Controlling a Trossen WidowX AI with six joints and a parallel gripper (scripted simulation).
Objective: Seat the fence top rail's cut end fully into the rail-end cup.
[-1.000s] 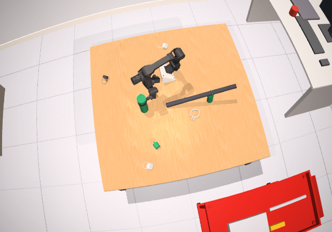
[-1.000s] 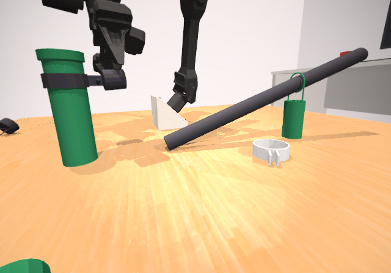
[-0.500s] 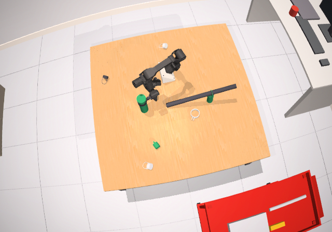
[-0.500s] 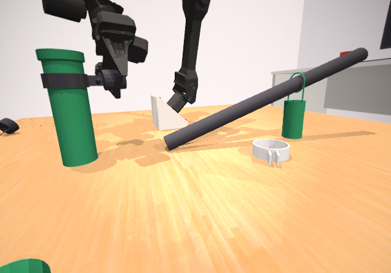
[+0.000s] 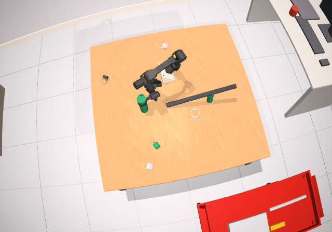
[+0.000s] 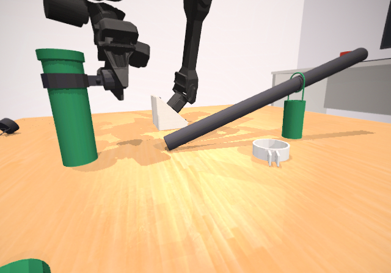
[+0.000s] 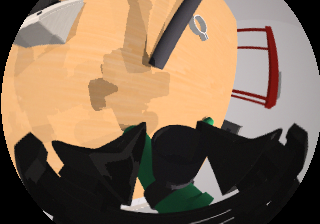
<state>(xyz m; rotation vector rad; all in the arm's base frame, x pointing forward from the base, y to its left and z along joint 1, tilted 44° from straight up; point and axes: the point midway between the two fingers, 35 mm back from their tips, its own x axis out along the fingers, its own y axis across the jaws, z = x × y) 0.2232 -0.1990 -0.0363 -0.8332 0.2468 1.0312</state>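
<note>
The black rail-end cup is 10 mm behind my gripper tip, 30 mm to the right of it and 30 mm above it. Also, from my gripper tip: small green post (70 mm ahead, 400 mm to the left, 20 mm below); white ring band (150 mm ahead, 260 mm to the left, 120 mm below).
</note>
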